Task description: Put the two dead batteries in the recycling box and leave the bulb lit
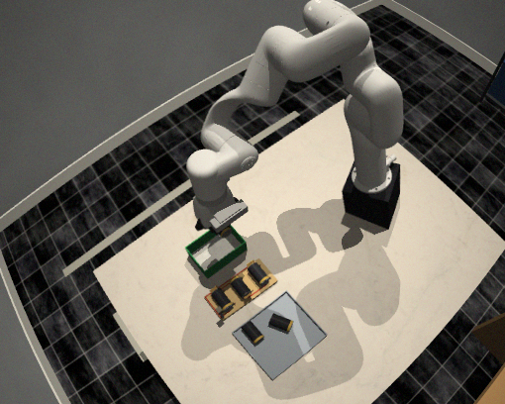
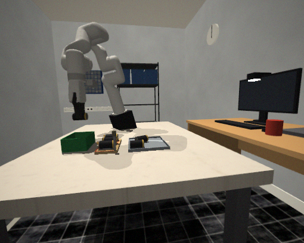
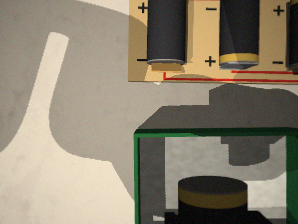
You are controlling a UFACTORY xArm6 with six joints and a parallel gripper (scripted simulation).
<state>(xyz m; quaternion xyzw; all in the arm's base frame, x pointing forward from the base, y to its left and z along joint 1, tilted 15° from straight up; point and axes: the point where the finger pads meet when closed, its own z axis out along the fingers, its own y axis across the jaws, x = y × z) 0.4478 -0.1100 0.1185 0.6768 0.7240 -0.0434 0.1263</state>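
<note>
The green recycling box lies 3 cm ahead of my hand and 14 cm below it. The rest, counted from my hand: grey tray 4 cm ahead, 32 cm to the left, 15 cm below.
</note>
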